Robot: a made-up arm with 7 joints. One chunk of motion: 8 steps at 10 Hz.
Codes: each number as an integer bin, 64 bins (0 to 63) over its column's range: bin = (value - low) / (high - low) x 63, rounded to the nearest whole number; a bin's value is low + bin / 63 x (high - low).
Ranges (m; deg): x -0.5..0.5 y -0.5..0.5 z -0.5..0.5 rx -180..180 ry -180..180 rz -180..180
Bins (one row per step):
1: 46 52 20 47 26 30
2: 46 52 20 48 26 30
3: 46 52 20 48 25 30
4: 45 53 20 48 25 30
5: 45 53 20 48 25 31
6: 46 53 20 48 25 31
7: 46 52 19 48 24 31
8: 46 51 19 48 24 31
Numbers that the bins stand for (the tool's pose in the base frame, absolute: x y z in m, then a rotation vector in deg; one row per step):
1: 0.2302 0.3254 -0.1825 88.57 -31.43 -8.57
2: 0.2302 0.3254 -0.1825 94.29 -31.43 -8.57
3: 0.2302 0.3254 -0.1825 94.29 -37.14 -8.57
4: 0.2143 0.3413 -0.1825 94.29 -37.14 -8.57
5: 0.2143 0.3413 -0.1825 94.29 -37.14 -2.86
6: 0.2302 0.3413 -0.1825 94.29 -37.14 -2.86
7: 0.2302 0.3254 -0.1984 94.29 -42.86 -2.86
8: 0.2302 0.3095 -0.1984 94.29 -42.86 -2.86

